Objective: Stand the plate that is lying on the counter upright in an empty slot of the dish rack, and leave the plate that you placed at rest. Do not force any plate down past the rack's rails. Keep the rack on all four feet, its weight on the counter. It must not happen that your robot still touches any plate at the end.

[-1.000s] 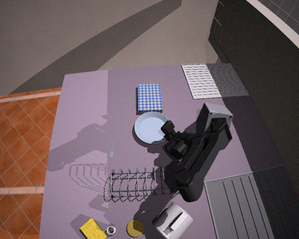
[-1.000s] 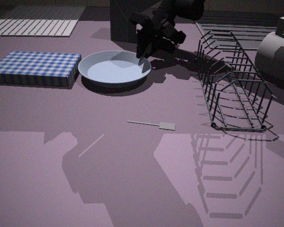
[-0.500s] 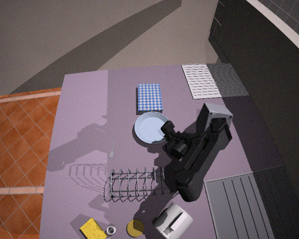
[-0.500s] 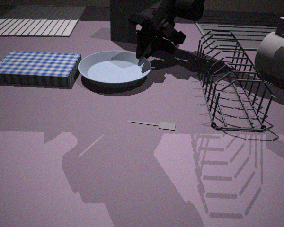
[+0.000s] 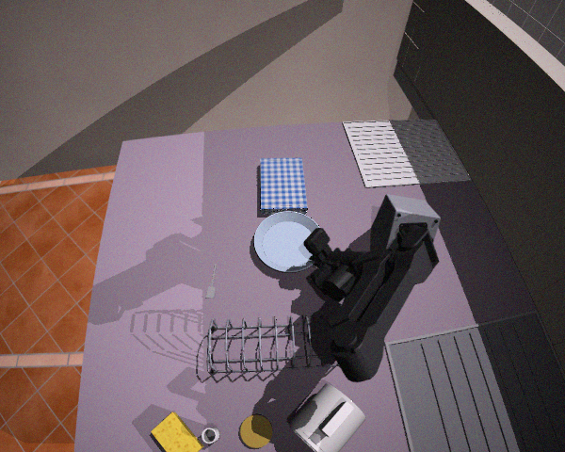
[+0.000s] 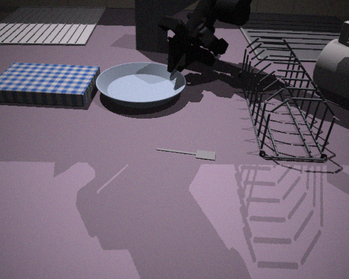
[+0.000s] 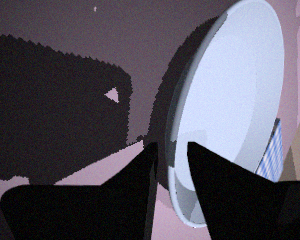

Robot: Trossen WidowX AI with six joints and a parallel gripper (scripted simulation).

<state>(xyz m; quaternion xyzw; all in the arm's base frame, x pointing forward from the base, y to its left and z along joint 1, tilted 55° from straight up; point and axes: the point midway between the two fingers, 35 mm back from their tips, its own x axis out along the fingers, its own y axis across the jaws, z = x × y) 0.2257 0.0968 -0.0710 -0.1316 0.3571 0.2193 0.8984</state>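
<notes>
Right now the pale blue plate is 90 mm ahead of my hand, 70 mm to the right of it and 30 mm below it. The rest, counted from my hand: yellow disc (430 mm to the left, 140 mm ahead, 40 mm below); then small spatula (290 mm ahead, 70 mm to the left, 50 mm below); then white toaster (410 mm to the left, 20 mm above, 10 mm behind).
</notes>
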